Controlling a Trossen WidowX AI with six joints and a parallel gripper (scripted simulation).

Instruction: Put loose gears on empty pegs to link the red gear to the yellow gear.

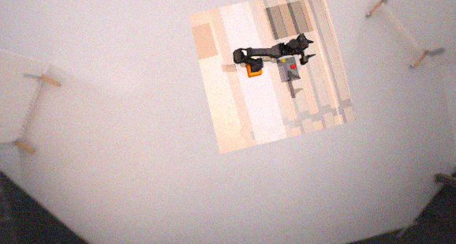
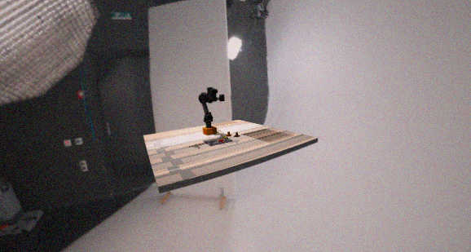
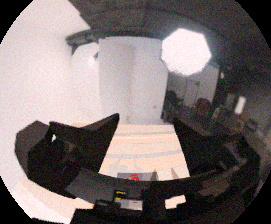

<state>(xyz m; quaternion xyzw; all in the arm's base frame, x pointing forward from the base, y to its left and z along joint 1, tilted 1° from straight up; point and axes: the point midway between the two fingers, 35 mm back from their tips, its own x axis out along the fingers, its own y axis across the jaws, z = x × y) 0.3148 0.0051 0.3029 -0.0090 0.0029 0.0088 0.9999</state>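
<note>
My gripper tip is 70 mm past the brown gear, 190 mm to the right of it and 360 mm above it. Also, from my gripper tip: red arrow 40 mm ahead, 10 mm to the left, 370 mm below; yellow gear 60 mm behind, 60 mm to the left, 360 mm below; orange gear 140 mm behind, 130 mm to the left, 360 mm below.
</note>
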